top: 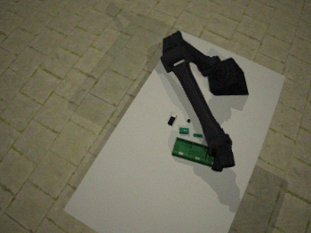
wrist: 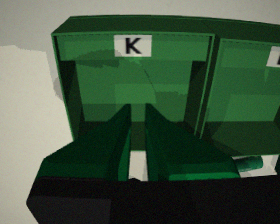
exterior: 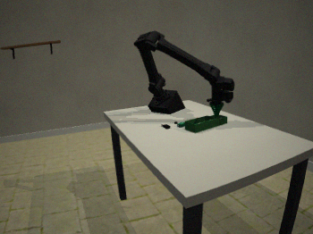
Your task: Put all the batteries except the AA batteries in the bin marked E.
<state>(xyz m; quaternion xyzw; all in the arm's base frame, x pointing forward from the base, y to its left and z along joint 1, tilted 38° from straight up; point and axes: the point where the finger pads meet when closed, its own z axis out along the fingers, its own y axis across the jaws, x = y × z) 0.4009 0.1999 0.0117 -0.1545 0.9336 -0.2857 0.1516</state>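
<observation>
Now: hand 21 cm to the left of the green 9 V battery, 5 cm past it and 4 cm above it. From my hand the other things lie so: green cylindrical battery (12 cm to the right, 7 cm behind, 4 cm below); green bin (8 cm to the right, 3 cm below, 2 cm ahead); red cylindrical battery (10 cm behind, 7 cm to the right, 4 cm below).
</observation>
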